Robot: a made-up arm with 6 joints.
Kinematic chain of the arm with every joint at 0, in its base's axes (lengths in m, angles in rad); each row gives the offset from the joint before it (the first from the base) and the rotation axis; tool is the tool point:
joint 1: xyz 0 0 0.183 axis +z
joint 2: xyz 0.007 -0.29 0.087 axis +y
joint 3: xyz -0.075 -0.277 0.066 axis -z
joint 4: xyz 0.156 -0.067 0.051 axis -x
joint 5: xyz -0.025 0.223 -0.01 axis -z
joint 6: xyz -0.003 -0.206 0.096 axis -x
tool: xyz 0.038 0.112 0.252
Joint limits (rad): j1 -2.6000..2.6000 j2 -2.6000..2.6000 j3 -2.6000..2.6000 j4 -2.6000..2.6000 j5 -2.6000..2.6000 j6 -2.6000..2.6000
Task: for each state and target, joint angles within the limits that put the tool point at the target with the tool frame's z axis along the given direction. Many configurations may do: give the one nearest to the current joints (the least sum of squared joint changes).
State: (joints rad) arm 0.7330 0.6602 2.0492 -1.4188 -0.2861 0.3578
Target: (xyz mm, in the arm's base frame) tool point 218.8 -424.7 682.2 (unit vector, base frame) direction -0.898 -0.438 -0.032
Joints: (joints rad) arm 1.2290 0.6884 2.4756 -2.0870 -0.6996 0.0228
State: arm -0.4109 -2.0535 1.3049 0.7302 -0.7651 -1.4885
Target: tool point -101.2 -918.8 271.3 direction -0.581 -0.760 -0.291
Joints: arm 0.3678 -2.2148 0.9930 0.8735 -0.6948 -1.0628
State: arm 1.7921 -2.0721 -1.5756 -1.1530 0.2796 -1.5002
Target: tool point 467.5 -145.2 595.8 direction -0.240 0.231 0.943
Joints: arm 1.8477 -2.0419 -1.0646 -1.2018 -0.5324 -1.3118
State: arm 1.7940 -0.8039 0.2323 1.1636 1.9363 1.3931
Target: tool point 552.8 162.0 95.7 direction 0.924 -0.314 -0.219
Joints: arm 1.7846 -0.1201 0.9689 0.6127 2.6000 2.2782
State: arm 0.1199 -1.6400 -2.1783 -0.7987 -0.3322 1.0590
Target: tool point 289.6 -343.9 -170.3 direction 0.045 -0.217 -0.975
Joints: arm 0.6815 -2.5477 -1.8559 -0.4908 -0.0698 1.0143
